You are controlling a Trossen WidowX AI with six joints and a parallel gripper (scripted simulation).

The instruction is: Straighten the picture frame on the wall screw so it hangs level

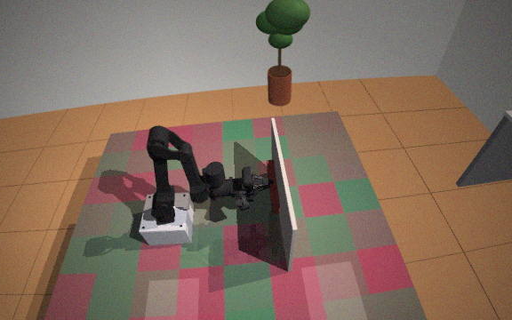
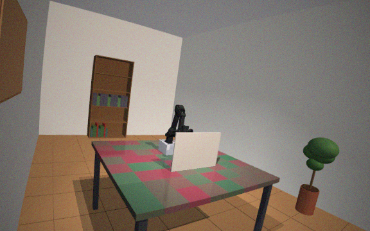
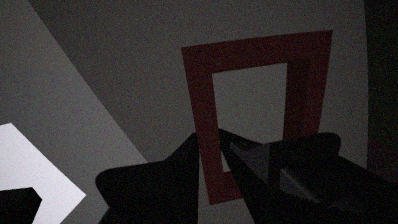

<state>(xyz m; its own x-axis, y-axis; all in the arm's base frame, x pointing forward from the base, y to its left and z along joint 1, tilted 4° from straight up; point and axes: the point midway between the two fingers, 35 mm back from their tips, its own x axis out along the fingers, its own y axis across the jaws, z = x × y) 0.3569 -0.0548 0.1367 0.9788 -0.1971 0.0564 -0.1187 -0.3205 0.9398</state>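
Now: the picture frame 5 cm below my gripper tip, 2 cm to the left of it and 1 cm ahead of it. Also, from my gripper tip: wall panel: 6 cm below, 2 cm ahead.
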